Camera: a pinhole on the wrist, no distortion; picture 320 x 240 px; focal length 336.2 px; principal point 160.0 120.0 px. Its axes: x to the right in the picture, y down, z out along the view. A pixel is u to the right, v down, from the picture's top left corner.
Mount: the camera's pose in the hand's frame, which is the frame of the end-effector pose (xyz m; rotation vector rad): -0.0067 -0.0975 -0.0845 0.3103 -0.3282 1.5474
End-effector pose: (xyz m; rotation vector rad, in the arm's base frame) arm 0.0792 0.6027 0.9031 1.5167 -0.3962 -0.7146
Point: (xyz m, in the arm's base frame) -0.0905 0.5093 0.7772
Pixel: 237 161
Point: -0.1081 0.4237 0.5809
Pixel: 86 78
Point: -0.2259 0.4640 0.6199
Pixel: 117 175
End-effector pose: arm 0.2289 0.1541 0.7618 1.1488 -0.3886 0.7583
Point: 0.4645 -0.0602 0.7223
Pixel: 145 40
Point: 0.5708 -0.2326 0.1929
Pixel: outside the picture
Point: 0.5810 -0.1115 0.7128
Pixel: 90 9
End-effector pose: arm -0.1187 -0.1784 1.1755 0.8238 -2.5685 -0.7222
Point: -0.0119 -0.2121 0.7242
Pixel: 119 214
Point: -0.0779 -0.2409 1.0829
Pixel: 253 121
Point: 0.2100 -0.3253 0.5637
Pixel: outside the picture
